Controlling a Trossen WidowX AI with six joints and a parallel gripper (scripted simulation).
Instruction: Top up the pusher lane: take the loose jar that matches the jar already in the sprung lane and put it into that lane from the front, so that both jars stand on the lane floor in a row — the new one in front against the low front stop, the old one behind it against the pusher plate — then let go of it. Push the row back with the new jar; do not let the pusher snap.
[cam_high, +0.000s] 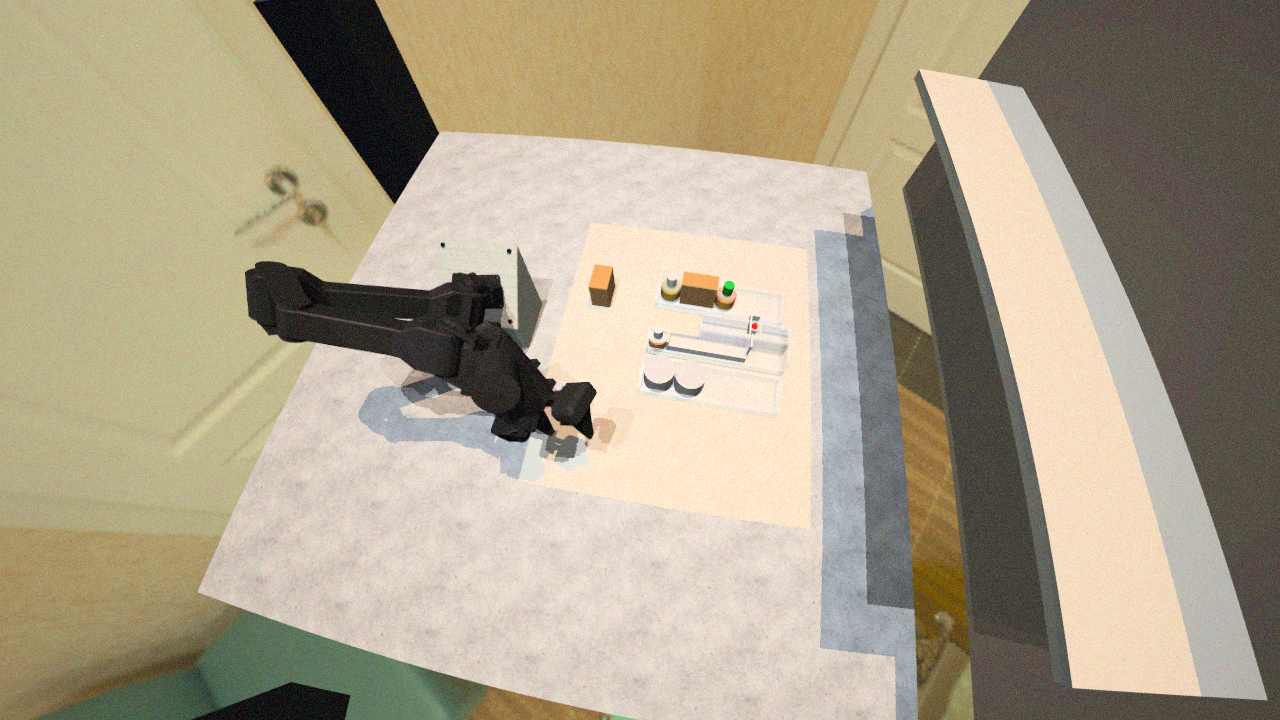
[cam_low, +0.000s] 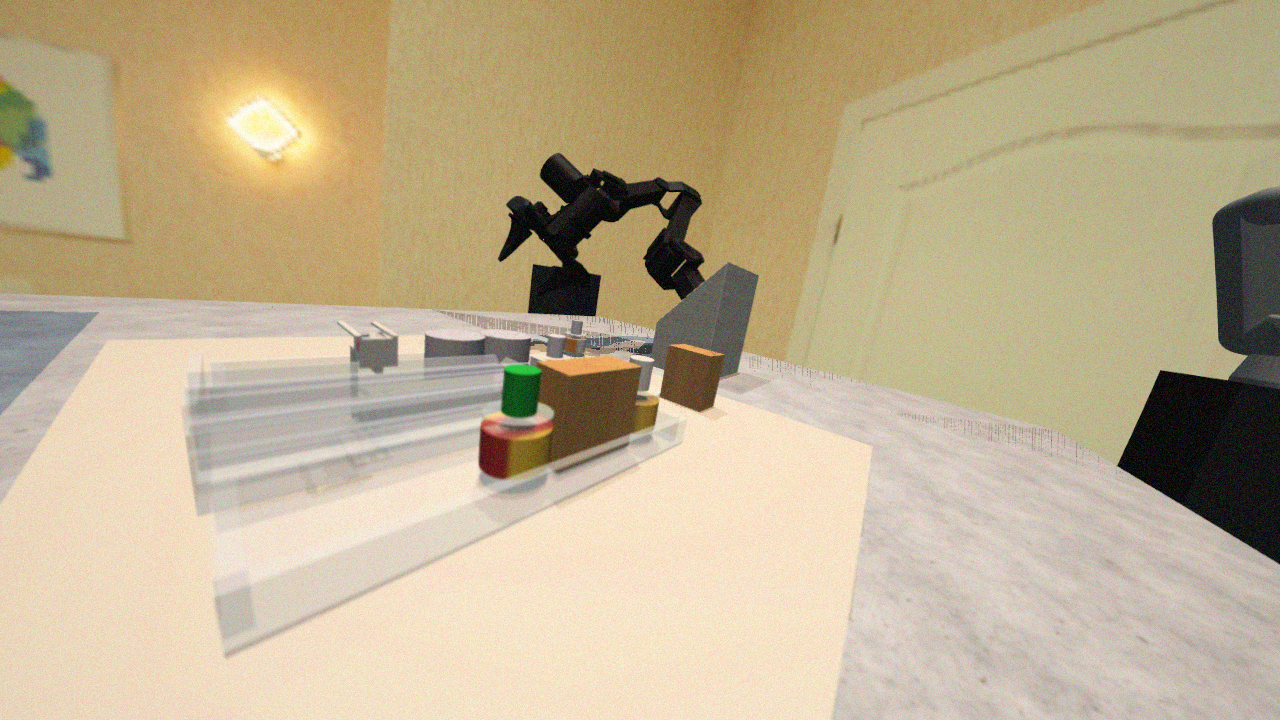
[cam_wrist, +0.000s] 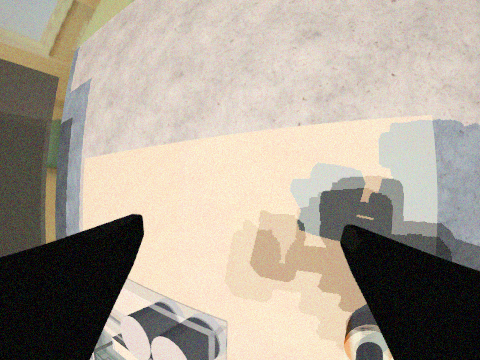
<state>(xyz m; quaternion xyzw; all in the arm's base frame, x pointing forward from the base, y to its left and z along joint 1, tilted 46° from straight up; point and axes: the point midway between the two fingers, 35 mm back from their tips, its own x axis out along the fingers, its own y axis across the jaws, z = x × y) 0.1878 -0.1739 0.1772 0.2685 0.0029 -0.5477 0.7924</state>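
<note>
The brown box is 35 cm to the left of my gripper tip, 21 cm ahead of it and 8 cm below it. From my gripper tip the other things lie so: clear sprung lane (28 cm ahead, 24 cm to the left, 10 cm below); then grey pusher plate (25 cm to the left, 24 cm ahead, 7 cm below).
</note>
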